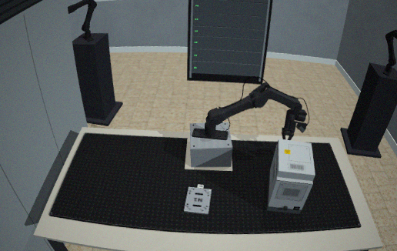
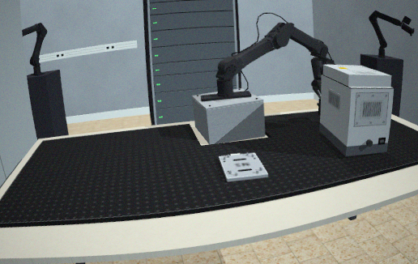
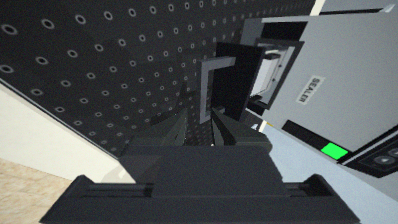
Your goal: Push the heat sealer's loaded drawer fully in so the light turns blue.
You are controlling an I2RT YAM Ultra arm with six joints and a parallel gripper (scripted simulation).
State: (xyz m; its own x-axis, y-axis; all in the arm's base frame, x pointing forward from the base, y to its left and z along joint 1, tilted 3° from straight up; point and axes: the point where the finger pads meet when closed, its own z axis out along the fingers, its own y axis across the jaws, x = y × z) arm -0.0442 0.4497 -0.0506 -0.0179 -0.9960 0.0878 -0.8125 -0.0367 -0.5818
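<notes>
My gripper is now 140 mm short of the dark drawer, 10 mm to the right of it and 30 mm above it.
</notes>
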